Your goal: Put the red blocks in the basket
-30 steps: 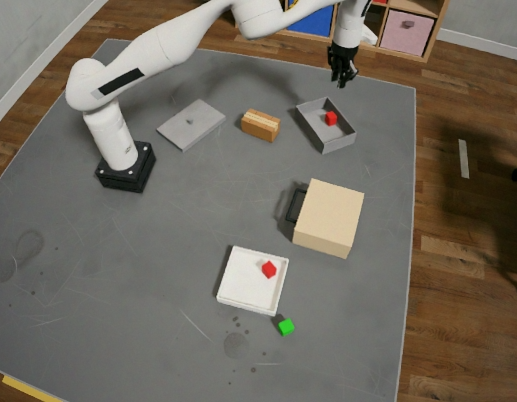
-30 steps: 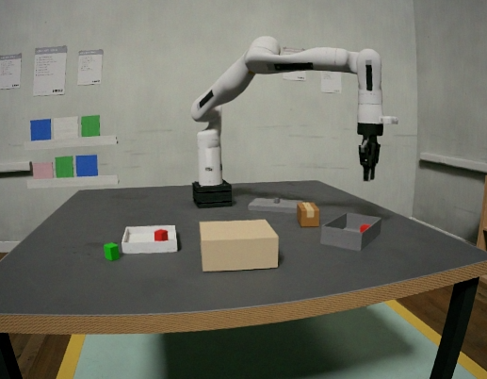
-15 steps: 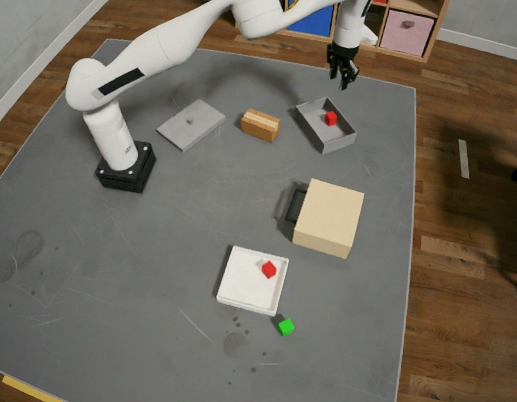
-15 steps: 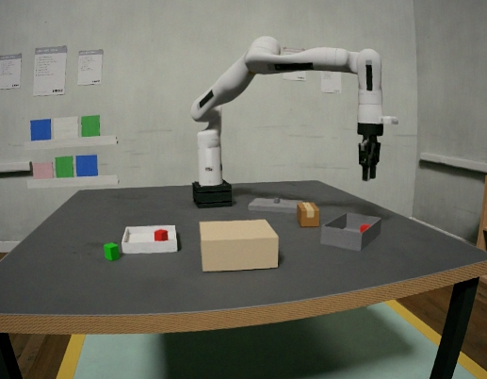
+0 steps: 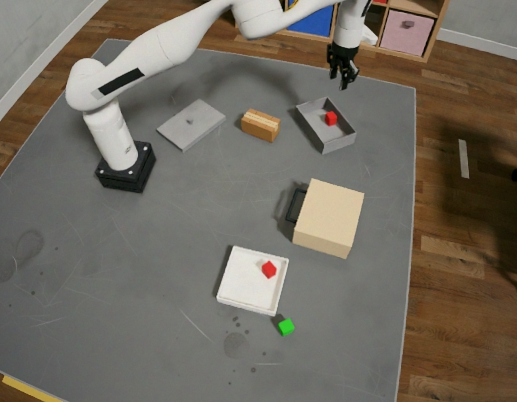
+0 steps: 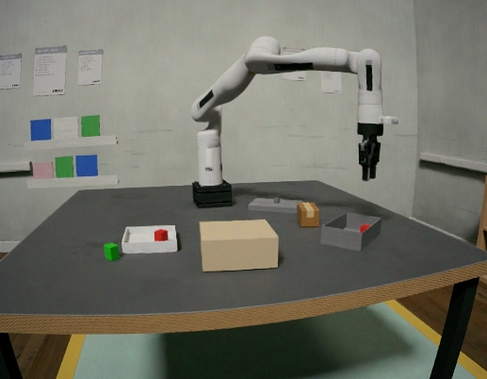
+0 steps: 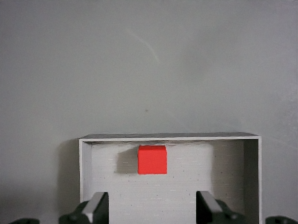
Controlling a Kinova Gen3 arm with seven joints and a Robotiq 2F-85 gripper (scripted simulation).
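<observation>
My gripper is now 10 mm past the metal box, 40 mm to the left of it and 160 mm above it. Also, from my hand: blue block (210 mm behind, 140 mm to the right, 170 mm below); cardboard box (190 mm behind, 140 mm to the right, 150 mm below); light wooden cabinet (120 mm ahead, 370 mm to the right, 150 mm below).
</observation>
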